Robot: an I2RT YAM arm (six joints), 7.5 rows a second.
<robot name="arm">
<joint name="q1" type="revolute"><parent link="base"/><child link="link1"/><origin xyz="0.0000 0.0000 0.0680"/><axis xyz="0 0 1"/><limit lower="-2.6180" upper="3.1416"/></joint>
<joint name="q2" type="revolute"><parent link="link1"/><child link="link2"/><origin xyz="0.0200 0.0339 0.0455" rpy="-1.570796 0.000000 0.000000"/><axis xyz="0 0 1"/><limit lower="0.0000" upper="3.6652"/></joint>
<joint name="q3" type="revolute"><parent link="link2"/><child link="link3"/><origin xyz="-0.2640 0.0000 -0.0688" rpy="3.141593 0.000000 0.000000"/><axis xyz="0 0 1"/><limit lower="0.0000" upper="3.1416"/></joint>
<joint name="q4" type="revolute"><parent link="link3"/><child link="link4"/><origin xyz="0.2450 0.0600 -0.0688"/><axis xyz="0 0 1"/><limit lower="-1.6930" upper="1.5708"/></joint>
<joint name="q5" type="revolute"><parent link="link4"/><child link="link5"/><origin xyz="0.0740 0.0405 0.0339" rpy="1.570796 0.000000 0.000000"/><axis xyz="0 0 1"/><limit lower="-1.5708" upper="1.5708"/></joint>
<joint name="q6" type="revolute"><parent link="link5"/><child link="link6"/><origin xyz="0.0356 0.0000 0.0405" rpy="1.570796 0.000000 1.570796"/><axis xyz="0 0 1"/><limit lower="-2.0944" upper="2.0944"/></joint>
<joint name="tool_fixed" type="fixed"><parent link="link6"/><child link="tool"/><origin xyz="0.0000 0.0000 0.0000" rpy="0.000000 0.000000 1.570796"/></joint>
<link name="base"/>
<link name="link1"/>
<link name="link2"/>
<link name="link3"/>
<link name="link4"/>
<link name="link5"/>
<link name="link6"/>
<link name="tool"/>
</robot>
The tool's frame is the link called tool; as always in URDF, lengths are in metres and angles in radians.
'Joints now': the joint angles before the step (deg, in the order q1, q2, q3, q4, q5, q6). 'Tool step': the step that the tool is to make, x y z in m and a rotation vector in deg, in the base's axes. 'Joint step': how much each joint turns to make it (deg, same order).
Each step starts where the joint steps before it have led.
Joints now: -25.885 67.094 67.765 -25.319 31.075 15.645
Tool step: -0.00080 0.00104 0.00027 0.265 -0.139 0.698
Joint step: 0.046 -0.279 -0.079 -0.190 -0.718 0.000
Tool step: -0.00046 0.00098 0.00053 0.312 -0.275 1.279
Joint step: -0.009 -0.271 -0.072 0.009 -1.338 -0.196
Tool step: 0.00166 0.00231 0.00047 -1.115 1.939 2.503
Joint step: 0.499 0.024 0.118 -0.001 -1.064 -2.851
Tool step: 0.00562 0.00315 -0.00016 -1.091 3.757 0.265
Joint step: 1.423 1.318 1.424 -2.058 2.140 -2.078
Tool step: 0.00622 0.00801 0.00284 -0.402 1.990 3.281
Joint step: 2.102 0.763 1.446 -1.471 -0.540 -1.788
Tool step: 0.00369 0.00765 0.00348 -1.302 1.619 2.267
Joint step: 1.924 0.274 0.989 -0.760 0.511 -2.020
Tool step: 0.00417 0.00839 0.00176 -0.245 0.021 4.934
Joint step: 1.710 -0.142 0.042 0.783 -2.775 -1.890
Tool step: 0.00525 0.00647 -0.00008 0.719 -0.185 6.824
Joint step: 1.008 0.125 -0.115 1.046 -5.561 -2.043
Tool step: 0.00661 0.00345 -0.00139 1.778 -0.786 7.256
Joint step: 0.213 0.620 -0.064 1.317 -7.198 -1.294
